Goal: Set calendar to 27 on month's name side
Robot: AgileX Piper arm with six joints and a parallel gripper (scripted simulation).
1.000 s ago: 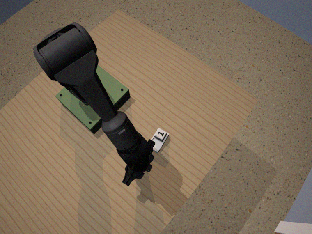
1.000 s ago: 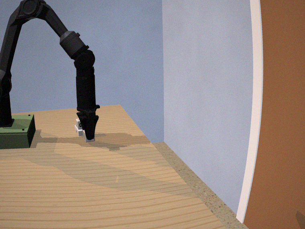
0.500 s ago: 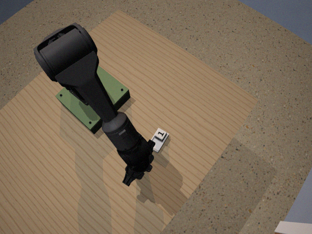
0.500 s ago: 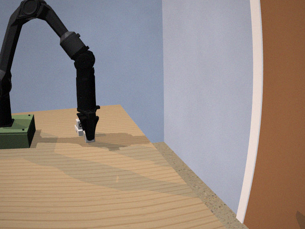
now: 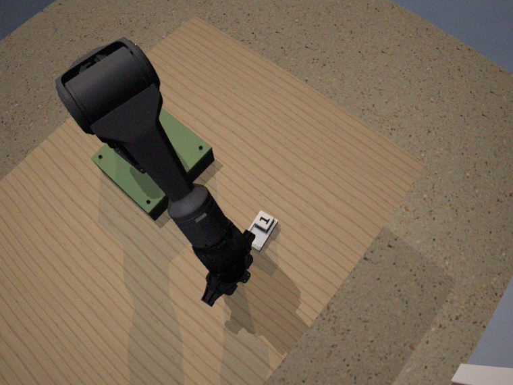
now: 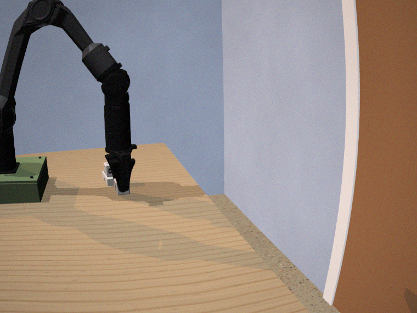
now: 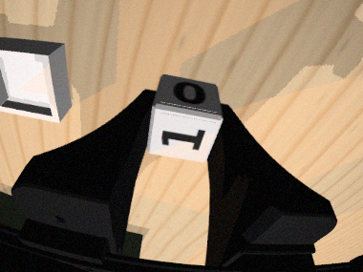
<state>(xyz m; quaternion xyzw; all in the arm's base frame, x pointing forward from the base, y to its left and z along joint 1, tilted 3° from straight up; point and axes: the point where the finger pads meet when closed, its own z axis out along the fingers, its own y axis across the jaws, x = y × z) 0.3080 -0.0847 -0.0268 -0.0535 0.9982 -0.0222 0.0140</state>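
Right now my hand is 10 mm past the white tray, 110 mm to the right of it and 10 mm above it.
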